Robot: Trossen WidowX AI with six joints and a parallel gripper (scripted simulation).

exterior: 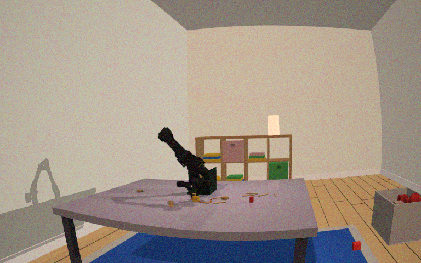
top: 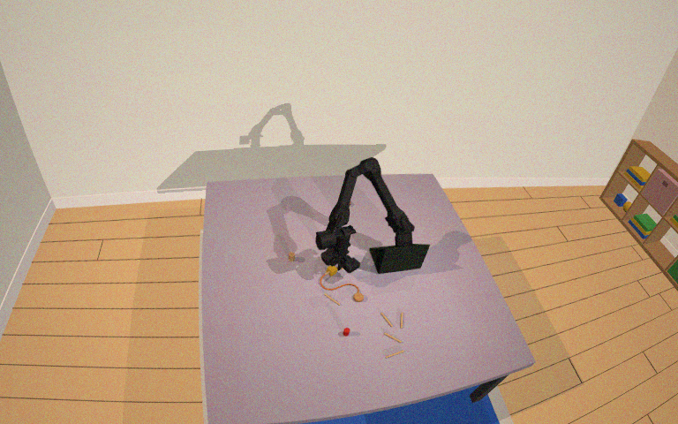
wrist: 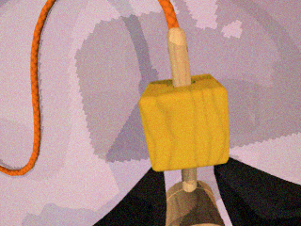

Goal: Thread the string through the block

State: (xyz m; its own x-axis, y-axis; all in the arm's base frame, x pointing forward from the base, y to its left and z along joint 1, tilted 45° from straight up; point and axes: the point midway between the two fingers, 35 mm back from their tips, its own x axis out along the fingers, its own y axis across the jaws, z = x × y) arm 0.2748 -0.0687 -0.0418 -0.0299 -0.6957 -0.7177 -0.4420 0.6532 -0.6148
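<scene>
My gripper tip is 20 mm short of the yellow block and 10 mm to the right of it. Round my gripper tip: wooden cylinder: 30 mm behind, 10 mm to the right, 10 mm above; red piece: 50 mm ahead, 320 mm to the left.
</scene>
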